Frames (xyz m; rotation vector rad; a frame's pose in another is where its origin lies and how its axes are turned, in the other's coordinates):
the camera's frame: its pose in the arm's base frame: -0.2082 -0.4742 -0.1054 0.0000 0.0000 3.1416
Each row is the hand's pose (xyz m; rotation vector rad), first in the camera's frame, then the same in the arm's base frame.
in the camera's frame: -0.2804 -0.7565 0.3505 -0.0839 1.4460 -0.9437
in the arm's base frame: 0.0722 0.2823 0.2451 -1.5983 -0.0927 1.6306
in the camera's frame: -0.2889 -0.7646 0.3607 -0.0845 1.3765 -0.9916
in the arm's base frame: 0.0807 0.2904 0.2553 -1.5124 -0.0928 1.6418
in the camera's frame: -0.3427 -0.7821 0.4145 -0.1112 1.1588 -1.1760
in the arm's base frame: 0.1345 0.3079 0.3091 -1.2343 -0.1184 1.6205
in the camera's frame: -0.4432 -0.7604 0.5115 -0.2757 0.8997 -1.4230
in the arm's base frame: 0.2350 0.2862 0.4061 -0.9104 -0.2790 1.5073
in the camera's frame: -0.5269 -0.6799 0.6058 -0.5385 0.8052 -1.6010
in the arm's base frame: 0.3187 0.2057 0.5004 -0.7750 -0.5183 1.3275
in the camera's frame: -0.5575 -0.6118 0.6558 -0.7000 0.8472 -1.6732
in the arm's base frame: 0.3493 0.1376 0.5504 -0.7926 -0.6549 1.2001
